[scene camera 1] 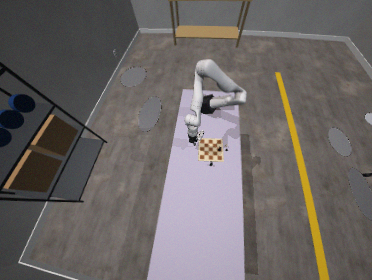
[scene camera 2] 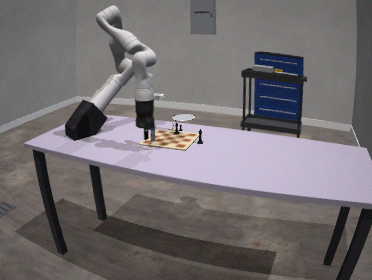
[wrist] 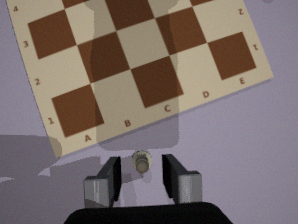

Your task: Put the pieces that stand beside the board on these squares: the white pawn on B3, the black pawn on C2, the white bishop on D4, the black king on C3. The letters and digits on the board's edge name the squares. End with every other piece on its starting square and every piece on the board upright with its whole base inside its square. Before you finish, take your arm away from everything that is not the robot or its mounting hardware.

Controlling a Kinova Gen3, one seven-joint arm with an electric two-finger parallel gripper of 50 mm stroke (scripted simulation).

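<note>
The gripper [wrist: 141,169] is visible, and so is a chessboard, which appears at [scene camera 2: 167,139] and again at [wrist: 94,77].
</note>
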